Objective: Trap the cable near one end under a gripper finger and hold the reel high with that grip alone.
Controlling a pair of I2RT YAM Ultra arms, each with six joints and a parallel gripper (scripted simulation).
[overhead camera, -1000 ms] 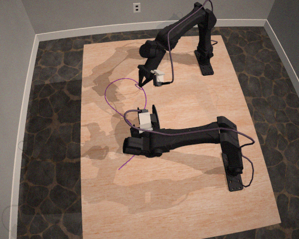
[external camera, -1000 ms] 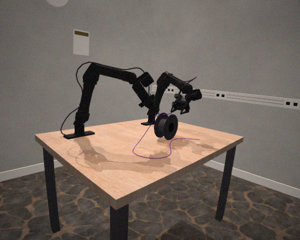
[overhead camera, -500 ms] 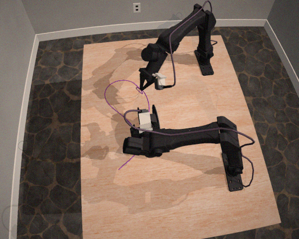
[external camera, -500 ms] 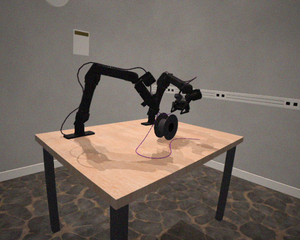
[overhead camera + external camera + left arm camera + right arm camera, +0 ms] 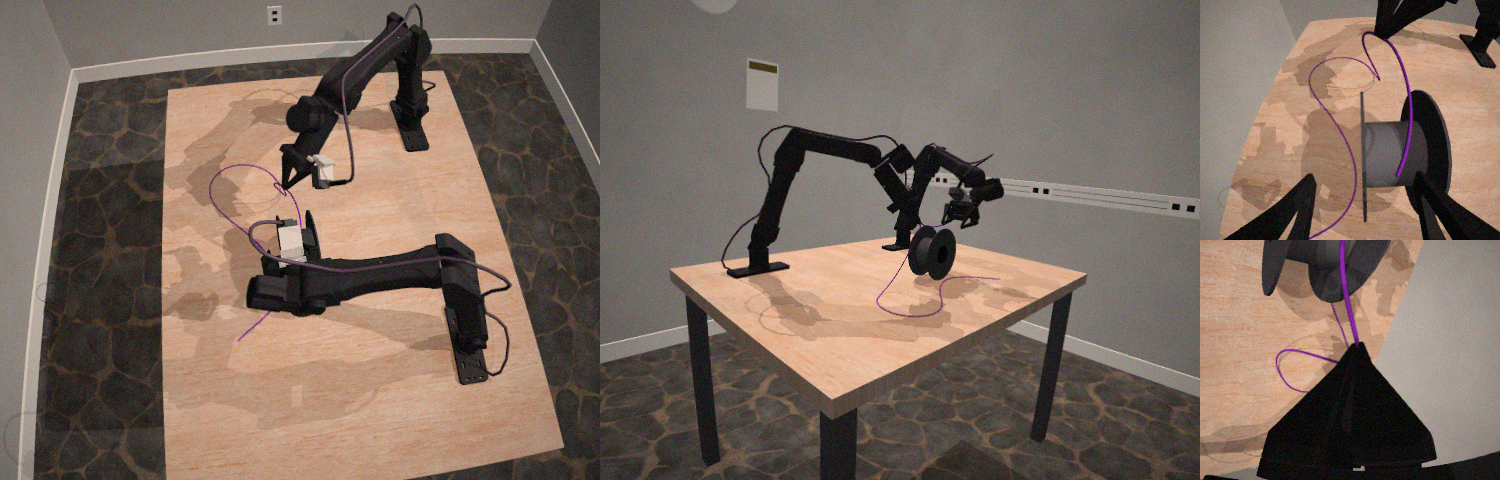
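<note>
The black reel lies 20 mm behind my right hand, 100 mm to the left of it and 110 mm below it.
Right now my left hand is 30 mm past the black reel, 50 mm to the left of it and 100 mm above it.
</note>
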